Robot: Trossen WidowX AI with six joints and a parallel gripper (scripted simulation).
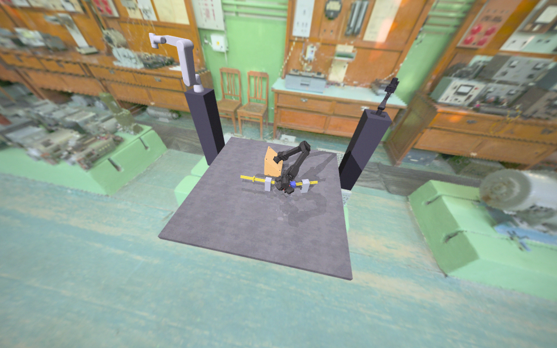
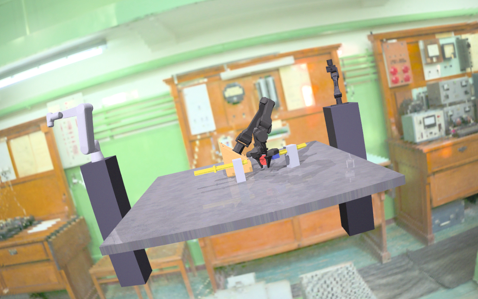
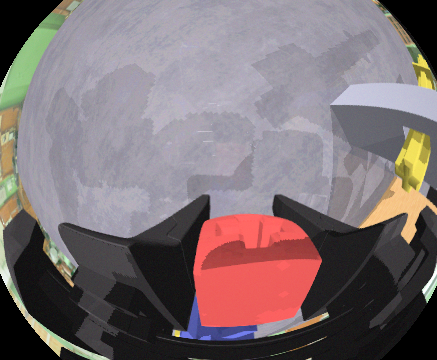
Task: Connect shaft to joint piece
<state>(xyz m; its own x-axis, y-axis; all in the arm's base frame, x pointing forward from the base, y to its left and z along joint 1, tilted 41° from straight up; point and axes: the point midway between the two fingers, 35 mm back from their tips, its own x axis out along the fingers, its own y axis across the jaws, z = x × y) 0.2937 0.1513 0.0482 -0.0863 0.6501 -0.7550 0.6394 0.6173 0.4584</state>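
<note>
Now: gripper tip 4 cm below the red square joint piece, 1 cm to the right of it and 1 cm past it.
</note>
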